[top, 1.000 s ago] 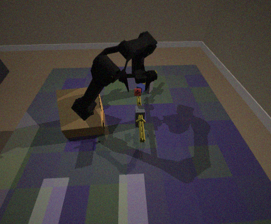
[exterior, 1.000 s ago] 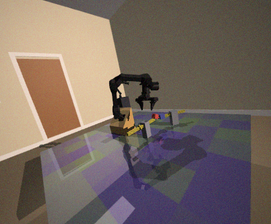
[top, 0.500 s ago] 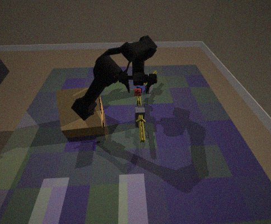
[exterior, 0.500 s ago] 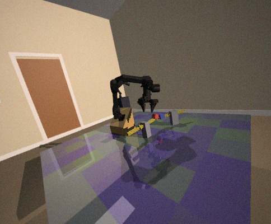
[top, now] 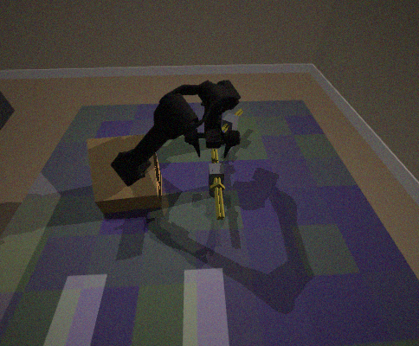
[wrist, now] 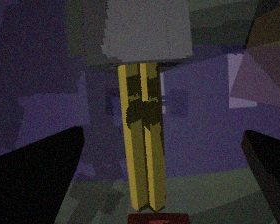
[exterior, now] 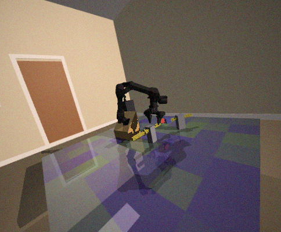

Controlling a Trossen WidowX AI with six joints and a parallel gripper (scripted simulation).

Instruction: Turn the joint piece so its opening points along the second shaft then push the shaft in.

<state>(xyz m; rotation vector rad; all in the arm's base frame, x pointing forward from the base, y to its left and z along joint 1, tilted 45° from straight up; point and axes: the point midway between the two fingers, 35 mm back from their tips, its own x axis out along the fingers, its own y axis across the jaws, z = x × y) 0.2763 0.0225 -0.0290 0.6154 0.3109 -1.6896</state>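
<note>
Right now the dark red joint piece is 20 mm ahead of my gripper tip and 80 mm to the left of it.
</note>
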